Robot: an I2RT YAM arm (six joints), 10 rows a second.
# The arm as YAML. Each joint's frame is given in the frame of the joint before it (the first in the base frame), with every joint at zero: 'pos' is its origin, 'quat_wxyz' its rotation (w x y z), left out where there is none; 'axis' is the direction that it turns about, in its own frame. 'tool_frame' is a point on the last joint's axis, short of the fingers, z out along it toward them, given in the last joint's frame.
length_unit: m
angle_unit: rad
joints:
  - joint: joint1
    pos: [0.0, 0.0, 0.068]
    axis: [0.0, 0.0, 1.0]
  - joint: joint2
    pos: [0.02, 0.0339, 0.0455]
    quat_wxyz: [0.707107, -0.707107, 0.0, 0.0]
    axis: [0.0, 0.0, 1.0]
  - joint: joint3
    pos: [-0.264, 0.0, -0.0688]
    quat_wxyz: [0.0, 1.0, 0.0, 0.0]
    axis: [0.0, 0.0, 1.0]
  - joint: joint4
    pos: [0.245, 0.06, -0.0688]
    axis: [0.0, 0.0, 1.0]
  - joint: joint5
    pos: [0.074, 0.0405, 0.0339]
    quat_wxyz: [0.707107, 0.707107, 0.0, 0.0]
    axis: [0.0, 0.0, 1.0]
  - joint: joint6
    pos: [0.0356, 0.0, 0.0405]
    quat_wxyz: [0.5, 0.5, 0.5, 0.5]
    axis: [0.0, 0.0, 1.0]
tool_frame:
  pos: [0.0, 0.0, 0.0]
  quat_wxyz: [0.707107, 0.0, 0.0, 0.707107]
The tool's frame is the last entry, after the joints.
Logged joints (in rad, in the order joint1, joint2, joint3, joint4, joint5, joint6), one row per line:
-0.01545, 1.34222, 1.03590, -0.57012, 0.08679, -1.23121
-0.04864, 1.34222, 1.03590, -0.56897, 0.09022, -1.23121
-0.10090, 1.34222, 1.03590, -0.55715, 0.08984, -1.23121
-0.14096, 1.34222, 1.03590, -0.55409, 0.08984, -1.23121
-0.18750, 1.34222, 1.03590, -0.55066, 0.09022, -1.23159
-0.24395, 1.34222, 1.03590, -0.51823, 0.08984, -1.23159
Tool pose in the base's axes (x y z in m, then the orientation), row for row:
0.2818, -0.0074, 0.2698, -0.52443, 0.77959, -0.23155, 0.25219
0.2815, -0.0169, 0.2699, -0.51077, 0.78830, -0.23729, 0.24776
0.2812, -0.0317, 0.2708, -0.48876, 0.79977, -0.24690, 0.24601
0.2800, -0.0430, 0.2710, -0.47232, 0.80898, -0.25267, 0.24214
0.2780, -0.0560, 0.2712, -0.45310, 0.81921, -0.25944, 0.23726
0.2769, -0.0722, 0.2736, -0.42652, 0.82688, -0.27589, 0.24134
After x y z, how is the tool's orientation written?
As a quaternion, x y z w.
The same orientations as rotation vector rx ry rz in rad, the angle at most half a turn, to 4 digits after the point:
-1.4262, 2.1202, -0.6297
-1.3923, 2.1488, -0.6468
-1.3335, 2.1820, -0.6736
-1.2912, 2.2116, -0.6907
-1.2418, 2.2453, -0.7111
-1.1665, 2.2615, -0.7545

